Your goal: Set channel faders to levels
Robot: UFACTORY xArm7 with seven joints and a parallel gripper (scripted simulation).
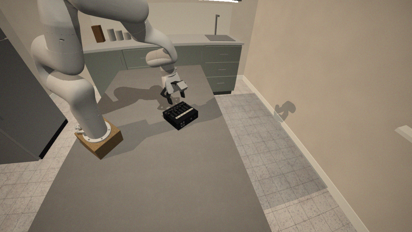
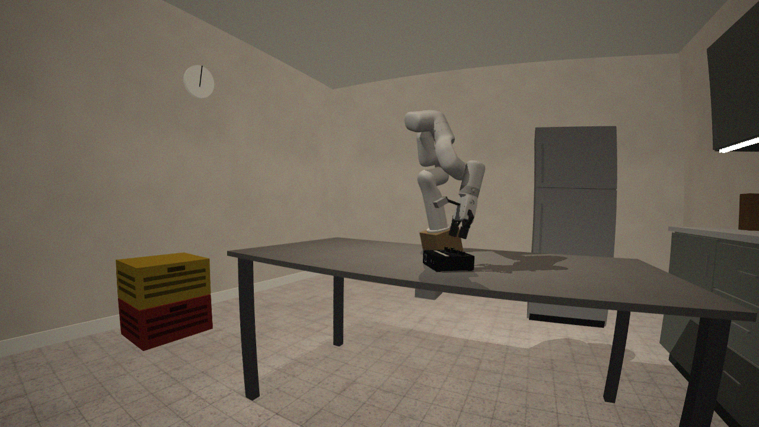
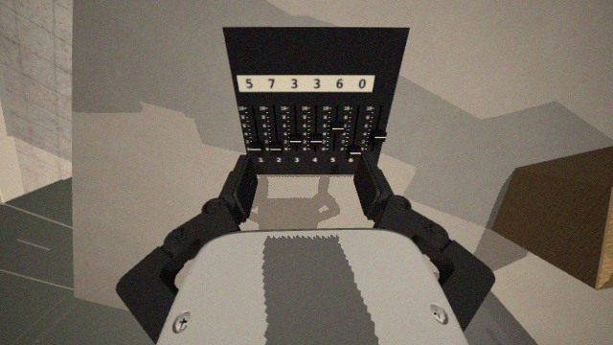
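Now: the channel 1 fader cap 5 cm ahead of my hand, 3 cm to the left of it and 6 cm below it. From my hand the other things lie so: channel 2 fader cap (3 cm ahead, 2 cm to the left, 6 cm below); then channel 4 fader cap (1 cm behind, 1 cm to the right, 6 cm below); then channel 3 fader cap (1 cm ahead, 6 cm below).
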